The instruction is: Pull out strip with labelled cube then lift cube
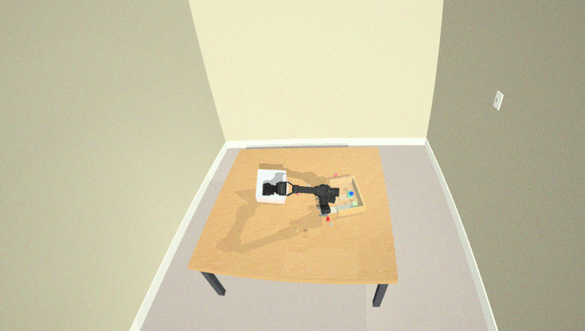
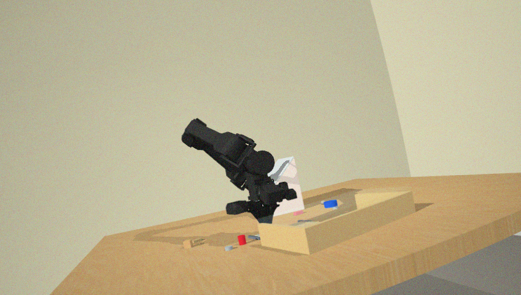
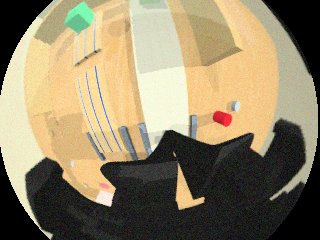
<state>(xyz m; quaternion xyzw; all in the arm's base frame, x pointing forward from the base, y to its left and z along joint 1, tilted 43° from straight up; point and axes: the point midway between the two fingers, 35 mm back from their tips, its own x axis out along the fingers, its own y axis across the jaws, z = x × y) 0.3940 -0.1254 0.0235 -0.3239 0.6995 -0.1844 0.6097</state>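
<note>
Right now the light green labelled cube is 21 cm ahead of my gripper tip, 5 cm to the left of it and 2 cm above it. From my gripper tip the other things lie so: tan cube: 10 cm behind, 21 cm to the right; blue disc: 18 cm ahead, 11 cm to the left, 6 cm above; red cylinder: 3 cm ahead, 8 cm to the right, 1 cm above.
</note>
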